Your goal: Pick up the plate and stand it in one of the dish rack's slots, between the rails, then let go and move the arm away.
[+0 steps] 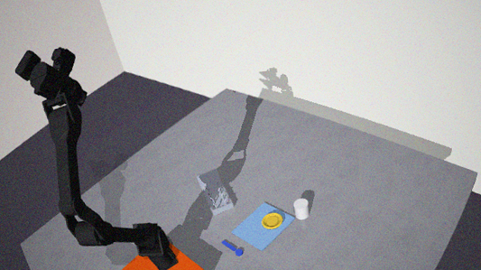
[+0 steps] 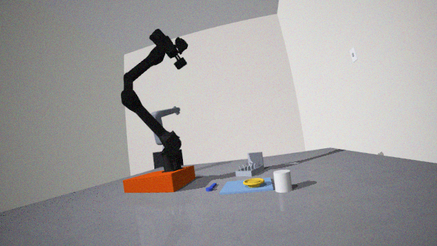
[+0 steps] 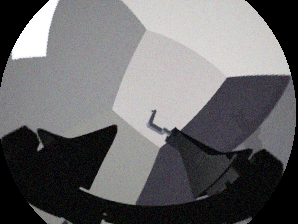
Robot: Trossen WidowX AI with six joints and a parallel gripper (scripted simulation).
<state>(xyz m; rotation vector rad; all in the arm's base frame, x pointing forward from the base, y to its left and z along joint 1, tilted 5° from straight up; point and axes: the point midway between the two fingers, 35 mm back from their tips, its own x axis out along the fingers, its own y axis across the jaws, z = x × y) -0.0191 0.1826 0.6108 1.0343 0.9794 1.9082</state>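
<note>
Right now the yellow plate is 420 mm ahead of my gripper tip, 270 mm to the right of it and 660 mm below it. Also, from my gripper tip: grey dish rack (360 mm ahead, 50 mm to the right, 650 mm below); light blue mat (400 mm ahead, 250 mm to the right, 670 mm below); blue spoon (280 mm ahead, 270 mm to the right, 670 mm below).
</note>
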